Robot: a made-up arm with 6 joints. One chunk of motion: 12 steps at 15 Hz.
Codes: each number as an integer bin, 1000 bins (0 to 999) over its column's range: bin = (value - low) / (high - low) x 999, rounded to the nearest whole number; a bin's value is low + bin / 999 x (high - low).
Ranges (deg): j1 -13..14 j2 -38..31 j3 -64..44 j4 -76..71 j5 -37..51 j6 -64..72
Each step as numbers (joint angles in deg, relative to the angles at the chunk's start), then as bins.
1 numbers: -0.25 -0.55 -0.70 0.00 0.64 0.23
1 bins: 472 542 586 516 427 472
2 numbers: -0.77 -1.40 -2.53 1.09 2.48 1.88
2 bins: 453 530 569 524 448 484
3 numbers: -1.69 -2.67 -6.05 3.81 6.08 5.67
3 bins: 418 512 536 542 489 512
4 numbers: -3.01 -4.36 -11.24 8.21 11.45 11.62
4 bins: 370 487 488 572 550 555
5 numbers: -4.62 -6.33 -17.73 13.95 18.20 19.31
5 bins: 310 459 428 611 627 612
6 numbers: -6.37 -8.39 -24.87 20.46 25.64 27.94
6 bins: 245 429 362 656 711 675
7 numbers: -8.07 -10.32 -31.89 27.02 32.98 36.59
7 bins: 182 401 297 700 794 739
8 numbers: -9.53 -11.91 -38.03 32.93 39.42 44.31
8 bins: 128 378 240 740 868 796
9 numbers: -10.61 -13.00 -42.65 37.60 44.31 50.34
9 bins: 88 362 197 772 923 840
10 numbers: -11.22 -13.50 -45.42 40.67 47.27 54.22
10 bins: 66 355 172 793 957 868
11 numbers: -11.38 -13.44 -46.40 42.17 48.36 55.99
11 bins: 60 356 163 803 969 881
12 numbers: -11.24 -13.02 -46.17 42.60 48.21 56.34
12 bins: 65 362 165 806 967 884
